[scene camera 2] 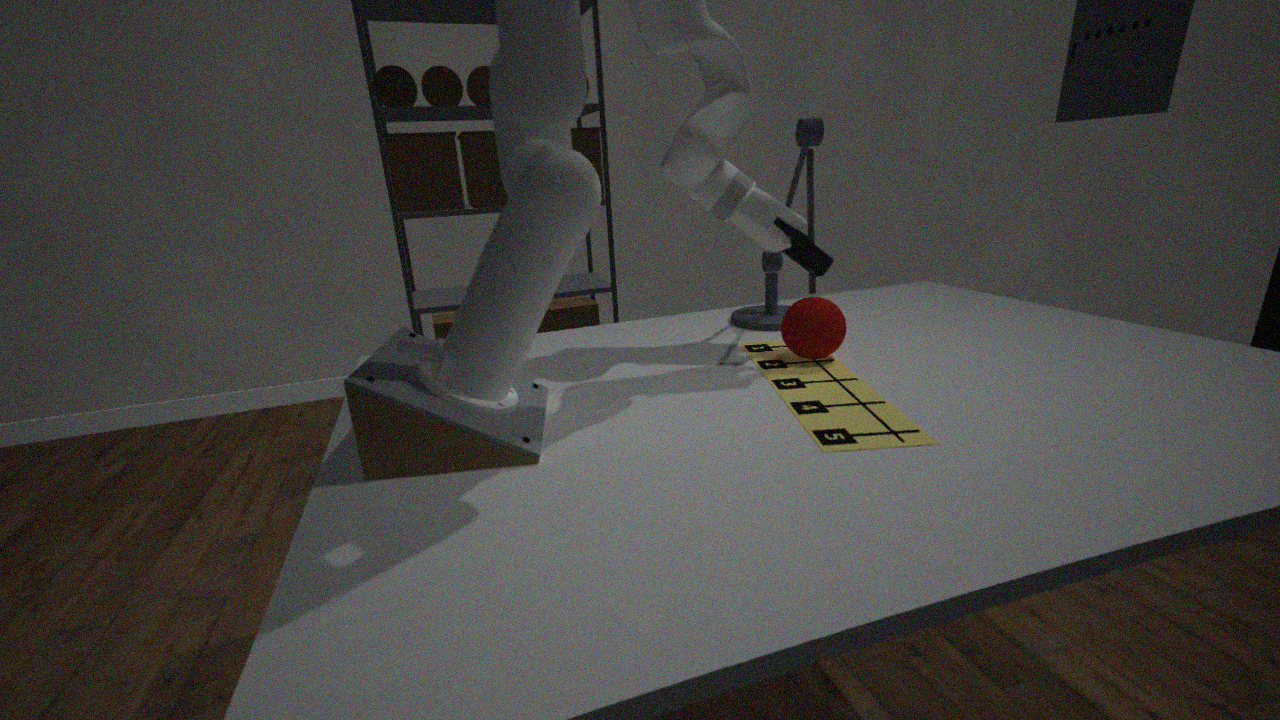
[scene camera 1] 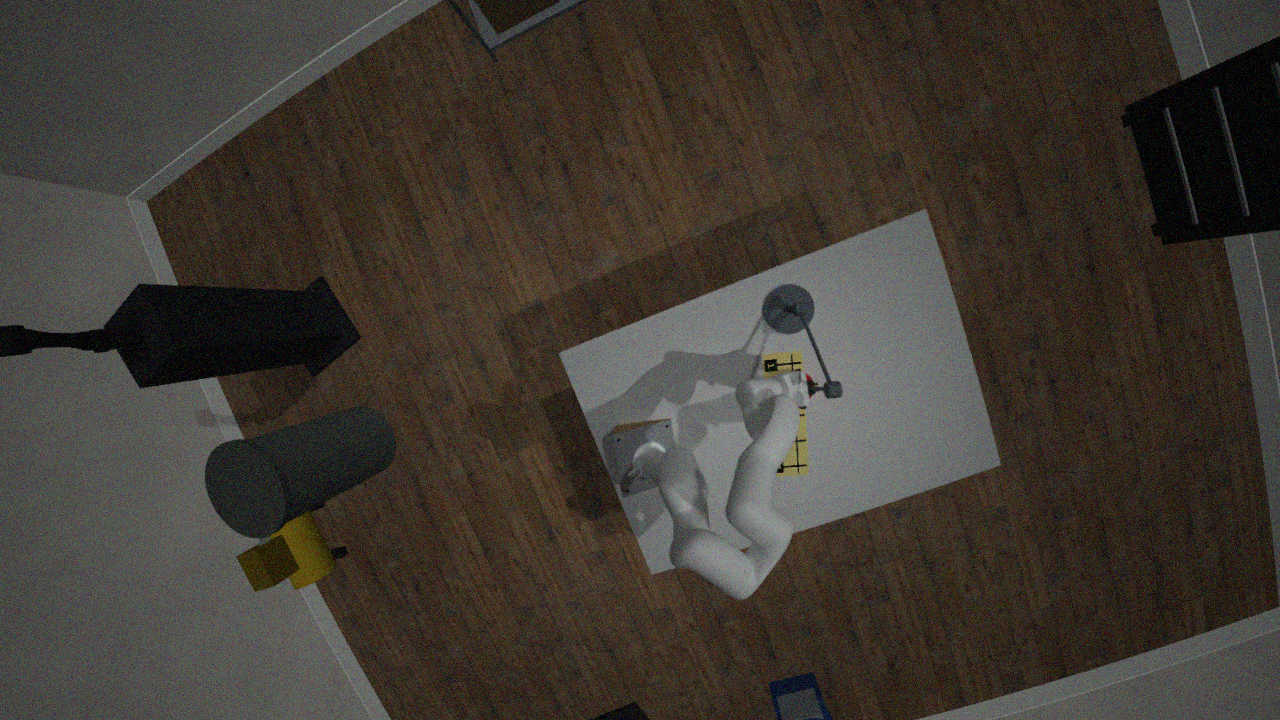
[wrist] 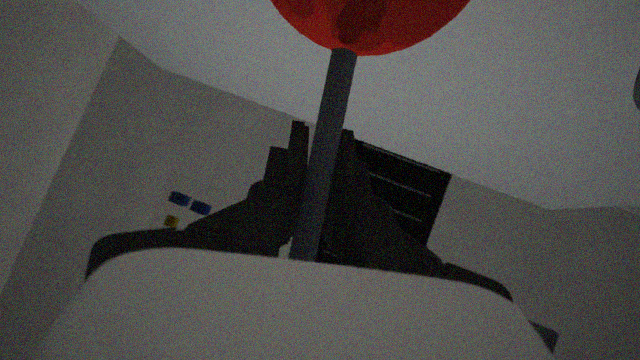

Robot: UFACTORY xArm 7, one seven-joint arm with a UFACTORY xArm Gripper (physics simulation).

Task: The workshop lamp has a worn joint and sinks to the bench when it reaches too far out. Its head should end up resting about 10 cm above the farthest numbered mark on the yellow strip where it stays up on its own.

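Note:
The lamp's round grey base stands on the white table near strip mark 1. Its arm rises to an elbow joint, and a grey rod runs down to the red ball-shaped head. In the scene camera 2 view the head appears over the strip around marks 1 and 2; its exact height is hard to tell. The yellow strip shows mark 5 farthest from the base. My gripper is shut on the rod a little above the head. In the scene camera 1 view my wrist hides part of the strip.
The white table carries the robot's wedge-shaped mount. A grey shelf rack stands behind the arm. A black drawer cabinet stands by the wall, far from the table.

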